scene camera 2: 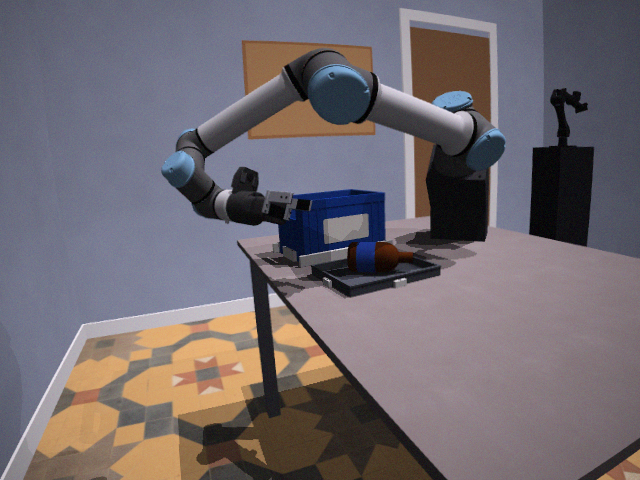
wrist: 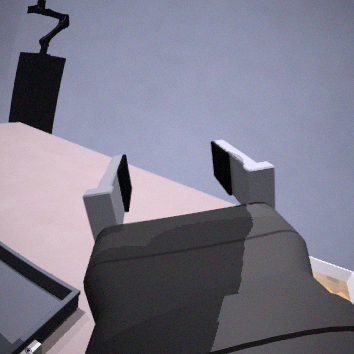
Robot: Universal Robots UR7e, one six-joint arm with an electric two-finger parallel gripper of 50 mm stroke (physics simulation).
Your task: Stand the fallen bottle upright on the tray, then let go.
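Frame: origin at the arm's base, x back, y right, z up, level; millimetres.
Where they show: gripper, fingertip midpoint: (scene camera 2: pixel 301 202) (wrist: pixel 170 164); arm's base at its link origin: (scene camera 2: pixel 457 160).
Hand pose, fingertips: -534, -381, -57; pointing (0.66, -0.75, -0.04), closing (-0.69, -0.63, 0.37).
Observation:
Things, the pixels of their top centre, and the offset from my fingertips, as dx, dy, dz. "spot": a spot on its surface instead.
- brown bottle at its top centre: (scene camera 2: pixel 380 242) +194, +116, -123
- dark tray at its top centre: (scene camera 2: pixel 374 265) +177, +110, -177
- blue crate at its top centre: (scene camera 2: pixel 329 194) +117, +385, -27
- low white bar at a spot on its surface: (scene camera 2: pixel 324 255) spot: +75, +258, -181
A brown bottle (scene camera 2: pixel 385 257) with a blue band lies on its side on the dark tray (scene camera 2: pixel 373 285) (wrist: pixel 61 309). Its neck points right in the scene view, toward the robot's base. The bottle does not show in the wrist view, where a corner of the tray shows at the lower left. My gripper (scene camera 2: pixel 299 208) (wrist: pixel 170 164) is open, with no object between its fingers. It is held roughly level, above and to the left of the bottle in the scene view, apart from it.
A blue crate (scene camera 2: pixel 299 233) with a pale label stands behind the tray, close to the gripper. A low white bar (scene camera 2: pixel 324 255) lies between crate and tray. The table's edge (scene camera 2: pixel 330 352) runs near the tray. A black pedestal (scene camera 2: pixel 560 193) (wrist: pixel 36 90) with a small arm stands farther back.

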